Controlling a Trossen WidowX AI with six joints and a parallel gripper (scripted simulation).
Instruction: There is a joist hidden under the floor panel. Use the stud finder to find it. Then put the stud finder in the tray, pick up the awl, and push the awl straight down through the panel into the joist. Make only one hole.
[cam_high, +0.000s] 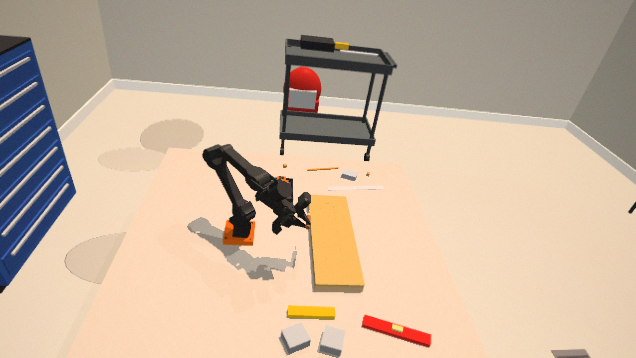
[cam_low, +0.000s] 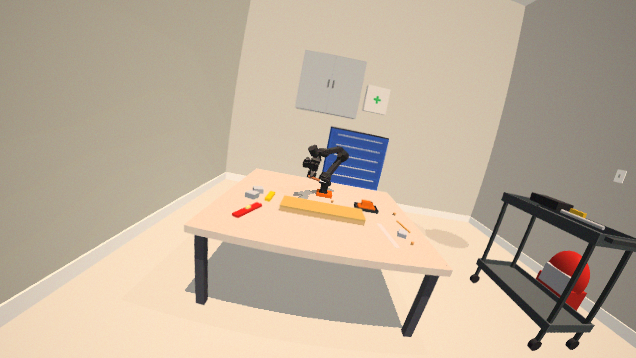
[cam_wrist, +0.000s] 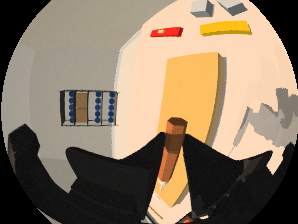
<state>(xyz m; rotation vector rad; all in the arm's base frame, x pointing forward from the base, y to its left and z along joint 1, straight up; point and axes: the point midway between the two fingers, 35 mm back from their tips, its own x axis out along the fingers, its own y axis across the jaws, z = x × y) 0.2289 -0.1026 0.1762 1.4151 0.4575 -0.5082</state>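
Now: gripper tip 50 mm to the right of the awl and 10 mm above it. Round my gripper tip: red level 310 mm ahead, 300 mm to the right, 170 mm below; dark tray 430 mm to the left, 170 mm below, 110 mm behind; yellow bar 240 mm to the right, 170 mm below, 30 mm ahead.
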